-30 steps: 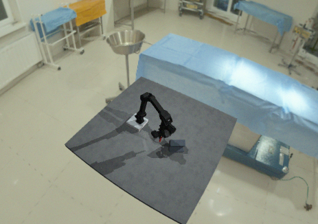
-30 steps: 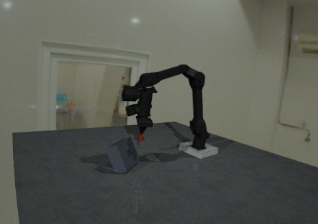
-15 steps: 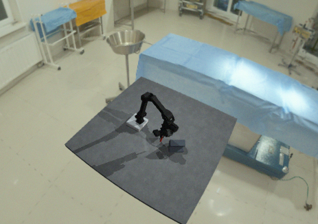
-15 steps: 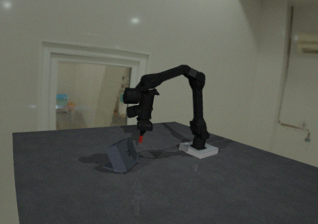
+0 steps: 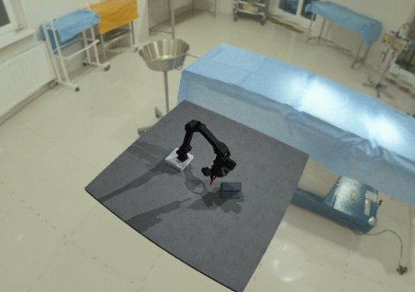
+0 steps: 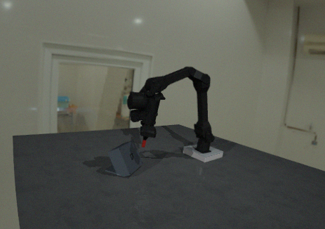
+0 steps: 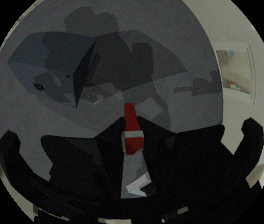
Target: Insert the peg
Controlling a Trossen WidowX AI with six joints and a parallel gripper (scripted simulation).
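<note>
My gripper tip is now 110 mm short of the dark panel, 70 mm to the right of it and 50 mm above it. The rest, counted from my gripper tip: thin red peg (10 mm to the left, 20 mm above).
</note>
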